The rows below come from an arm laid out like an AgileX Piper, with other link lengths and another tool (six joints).
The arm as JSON. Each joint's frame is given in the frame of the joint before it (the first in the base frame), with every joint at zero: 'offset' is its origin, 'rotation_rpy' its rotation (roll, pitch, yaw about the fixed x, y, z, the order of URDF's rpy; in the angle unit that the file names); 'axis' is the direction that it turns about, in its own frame. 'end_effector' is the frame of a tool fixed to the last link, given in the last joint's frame.
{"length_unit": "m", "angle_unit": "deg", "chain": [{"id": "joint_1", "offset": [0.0, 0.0, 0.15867], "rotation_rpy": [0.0, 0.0, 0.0], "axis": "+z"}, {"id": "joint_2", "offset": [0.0, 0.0, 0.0], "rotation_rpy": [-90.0, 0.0, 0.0], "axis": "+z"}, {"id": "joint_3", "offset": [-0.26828, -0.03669, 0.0], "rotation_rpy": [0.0, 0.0, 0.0], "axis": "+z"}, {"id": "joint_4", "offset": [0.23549, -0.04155, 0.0], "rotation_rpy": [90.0, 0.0, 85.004], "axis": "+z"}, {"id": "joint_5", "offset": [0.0, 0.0, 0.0], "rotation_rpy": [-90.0, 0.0, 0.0], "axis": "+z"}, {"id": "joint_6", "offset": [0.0, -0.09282, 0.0], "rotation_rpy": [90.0, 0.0, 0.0], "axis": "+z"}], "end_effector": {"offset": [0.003, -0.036, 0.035], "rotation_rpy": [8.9, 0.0, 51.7]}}
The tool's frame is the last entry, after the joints.
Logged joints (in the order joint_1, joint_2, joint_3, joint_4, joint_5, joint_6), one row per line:
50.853 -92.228 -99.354 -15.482 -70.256 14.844
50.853 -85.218 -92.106 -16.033 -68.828 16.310
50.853 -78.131 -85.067 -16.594 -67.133 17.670
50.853 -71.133 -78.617 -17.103 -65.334 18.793
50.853 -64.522 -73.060 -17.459 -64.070 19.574
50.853 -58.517 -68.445 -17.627 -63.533 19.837
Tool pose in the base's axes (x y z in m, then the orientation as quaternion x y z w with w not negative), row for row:
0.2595 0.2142 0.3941 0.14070 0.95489 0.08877 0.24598
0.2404 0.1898 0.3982 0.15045 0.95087 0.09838 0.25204
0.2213 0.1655 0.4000 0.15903 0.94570 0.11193 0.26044
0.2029 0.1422 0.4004 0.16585 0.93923 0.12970 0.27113
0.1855 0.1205 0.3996 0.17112 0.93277 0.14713 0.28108
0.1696 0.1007 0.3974 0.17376 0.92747 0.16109 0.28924
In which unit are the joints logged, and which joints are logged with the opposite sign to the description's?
The joints are logged in degrees. Opposite sign: joint_2, joint_5.
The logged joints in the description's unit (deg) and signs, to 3 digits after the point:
50.853 92.228 -99.354 -15.482 70.256 14.844
50.853 85.218 -92.106 -16.033 68.828 16.310
50.853 78.131 -85.067 -16.594 67.133 17.670
50.853 71.133 -78.617 -17.103 65.334 18.793
50.853 64.522 -73.060 -17.459 64.070 19.574
50.853 58.517 -68.445 -17.627 63.533 19.837

